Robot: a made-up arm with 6 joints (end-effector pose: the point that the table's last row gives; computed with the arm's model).
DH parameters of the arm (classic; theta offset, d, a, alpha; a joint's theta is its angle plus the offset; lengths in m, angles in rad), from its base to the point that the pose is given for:
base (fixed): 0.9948 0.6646 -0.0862 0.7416
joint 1: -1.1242 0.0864 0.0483 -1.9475
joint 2: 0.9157 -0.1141 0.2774 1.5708
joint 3: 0 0.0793 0.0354 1.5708
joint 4: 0 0.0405 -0.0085 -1.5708
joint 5: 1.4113 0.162 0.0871 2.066
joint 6: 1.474 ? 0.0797 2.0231
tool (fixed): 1.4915 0.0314 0 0
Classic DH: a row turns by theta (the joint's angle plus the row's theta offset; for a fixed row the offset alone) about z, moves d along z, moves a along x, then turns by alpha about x.
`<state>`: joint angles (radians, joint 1 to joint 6).
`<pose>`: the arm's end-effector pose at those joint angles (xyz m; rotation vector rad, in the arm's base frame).
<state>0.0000 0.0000 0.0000 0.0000 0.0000 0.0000</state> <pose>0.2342 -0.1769 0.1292 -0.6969 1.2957 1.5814</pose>
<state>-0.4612 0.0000 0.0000 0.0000 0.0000 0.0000</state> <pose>0.0711 -0.3856 0.1503 -0.4734 1.6695 1.2277</pose>
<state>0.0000 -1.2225 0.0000 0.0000 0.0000 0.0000</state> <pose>0.6419 -0.1769 0.6867 -1.3500 0.3641 0.8174</pose>
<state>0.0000 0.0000 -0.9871 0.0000 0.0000 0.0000</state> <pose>0.2341 -0.4393 0.2259 -1.2704 2.0692 0.8526</pose>
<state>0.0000 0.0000 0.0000 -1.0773 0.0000 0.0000</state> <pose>-0.0524 -0.1769 0.1635 0.2523 2.0183 2.0310</pose>
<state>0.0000 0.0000 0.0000 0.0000 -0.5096 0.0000</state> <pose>0.2341 -0.3167 0.1230 -1.0044 1.7194 1.2526</pose>
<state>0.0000 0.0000 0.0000 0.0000 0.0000 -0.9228</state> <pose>0.1823 -0.1262 0.1494 -0.8934 0.7168 2.4887</pose>
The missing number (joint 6, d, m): 0.2554
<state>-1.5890 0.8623 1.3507 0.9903 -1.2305 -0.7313</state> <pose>-0.5637 -0.1186 0.4793 0.7726 1.8654 -0.1142</pose>
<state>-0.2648 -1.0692 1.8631 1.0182 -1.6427 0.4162</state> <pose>0.5838 -0.3326 0.5205 -0.0014 0.5624 0.3683</pose>
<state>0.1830 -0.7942 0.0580 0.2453 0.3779 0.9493</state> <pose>0.5776 -0.0510 0.5612 -0.4274 0.2959 0.7975</pose>
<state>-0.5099 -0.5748 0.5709 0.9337 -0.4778 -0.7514</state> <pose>0.4370 -0.4317 0.5010 -1.6528 0.6865 0.8337</pose>
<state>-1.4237 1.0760 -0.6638 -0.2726 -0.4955 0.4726</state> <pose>-0.5922 -0.0672 0.8330 -0.7842 -2.2715 -0.2053</pose>
